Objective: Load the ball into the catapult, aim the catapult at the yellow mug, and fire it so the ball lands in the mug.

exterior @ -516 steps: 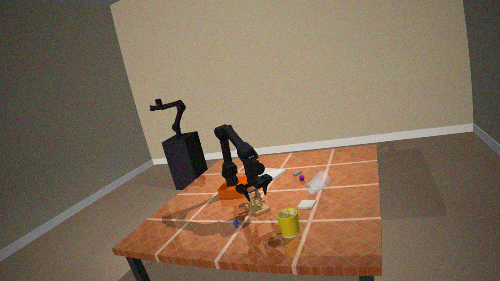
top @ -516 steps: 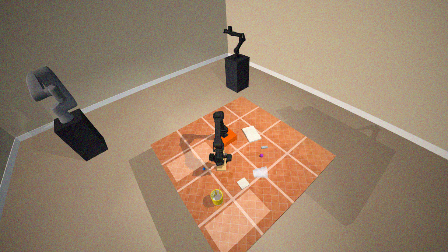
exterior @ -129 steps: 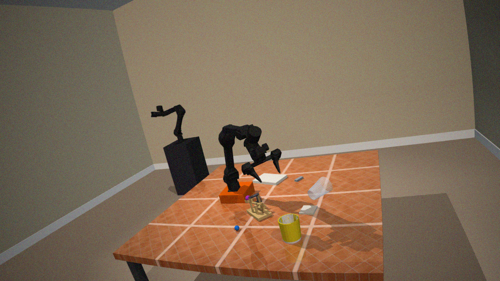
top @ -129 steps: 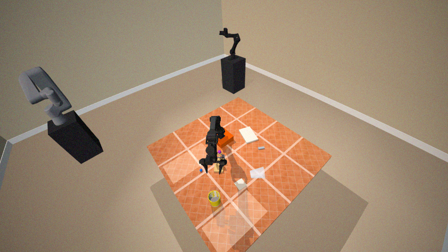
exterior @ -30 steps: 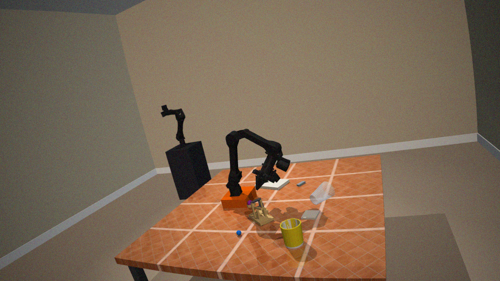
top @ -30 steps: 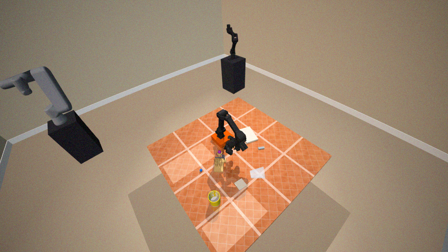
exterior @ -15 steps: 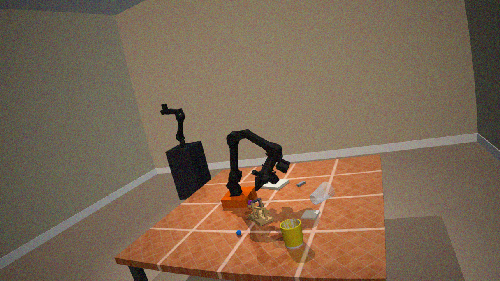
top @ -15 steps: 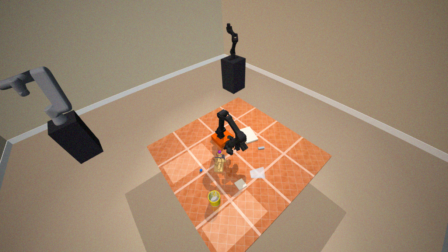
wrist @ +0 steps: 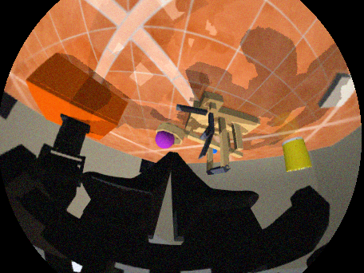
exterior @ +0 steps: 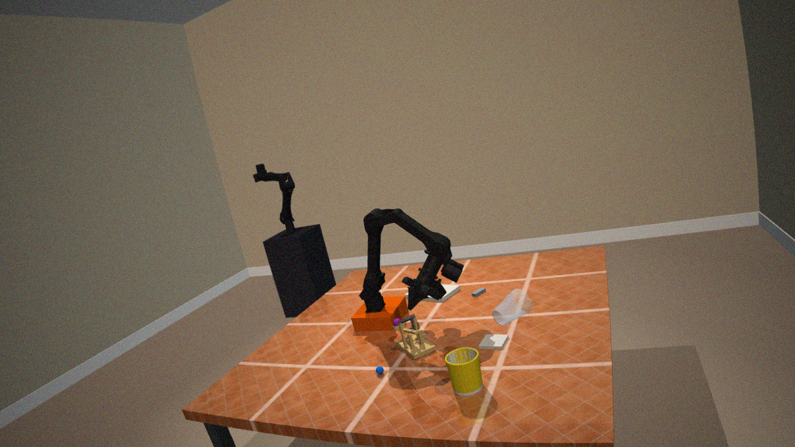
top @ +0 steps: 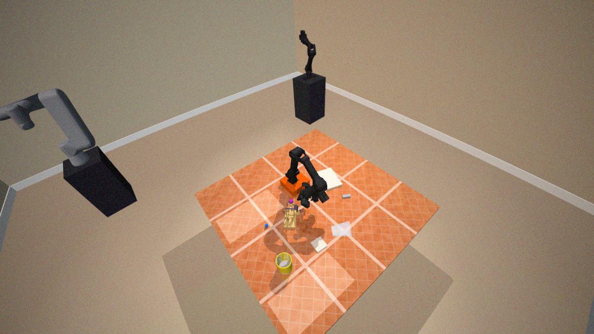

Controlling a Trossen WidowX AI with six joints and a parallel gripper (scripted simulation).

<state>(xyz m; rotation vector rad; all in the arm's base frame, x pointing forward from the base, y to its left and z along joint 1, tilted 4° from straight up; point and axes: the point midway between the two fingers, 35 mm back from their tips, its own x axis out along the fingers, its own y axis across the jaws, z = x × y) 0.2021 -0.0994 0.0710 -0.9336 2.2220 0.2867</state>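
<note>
Right now my gripper tip is 40 mm past the purple ball, 40 mm above it and 20 mm to the left of it. From my gripper tip the other things lie so: small white tile 290 mm ahead, 90 mm to the right, 90 mm below; then blue ball 250 mm to the right, 90 mm below, 40 mm behind; then catapult 60 mm to the right, 50 mm below, 10 mm ahead.
</note>
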